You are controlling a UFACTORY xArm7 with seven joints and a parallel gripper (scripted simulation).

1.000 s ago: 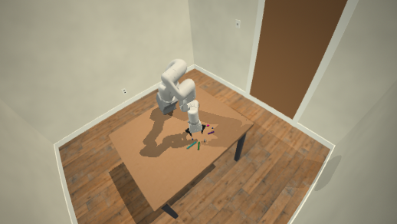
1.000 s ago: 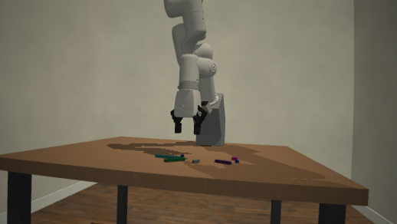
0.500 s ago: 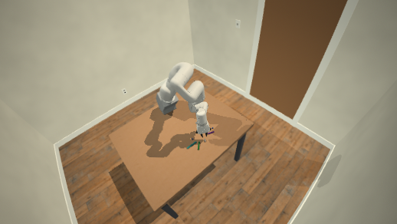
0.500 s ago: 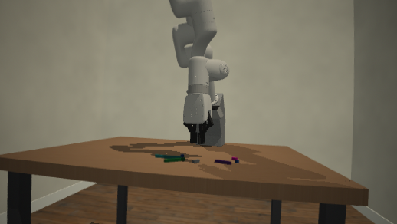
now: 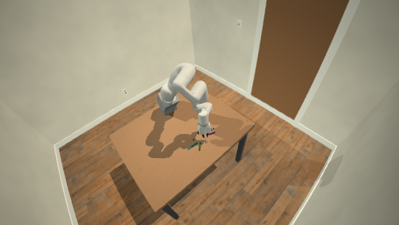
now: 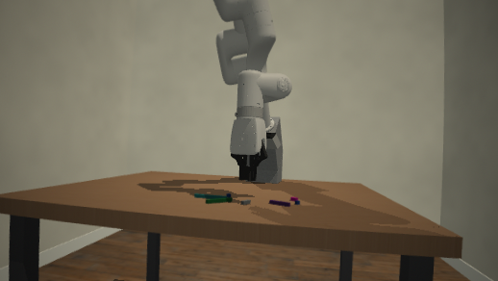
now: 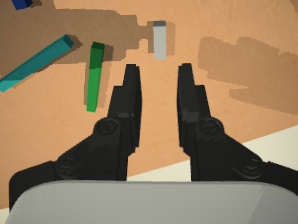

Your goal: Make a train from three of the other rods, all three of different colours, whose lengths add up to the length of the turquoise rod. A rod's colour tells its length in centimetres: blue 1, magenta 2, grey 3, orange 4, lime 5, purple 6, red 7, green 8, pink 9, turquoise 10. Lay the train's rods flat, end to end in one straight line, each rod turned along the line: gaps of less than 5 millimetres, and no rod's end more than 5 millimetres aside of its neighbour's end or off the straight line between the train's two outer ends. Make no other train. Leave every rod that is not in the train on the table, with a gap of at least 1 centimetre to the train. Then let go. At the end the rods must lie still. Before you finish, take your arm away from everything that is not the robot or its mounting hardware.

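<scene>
Now: the small grey rod 8 cm below my hand and 1 cm ahead of it. Round my hand: green rod (8 cm to the right, 8 cm below); purple rod (9 cm to the left, 8 cm below, 1 cm behind); turquoise rod (11 cm to the right, 8 cm below, 4 cm behind).
</scene>
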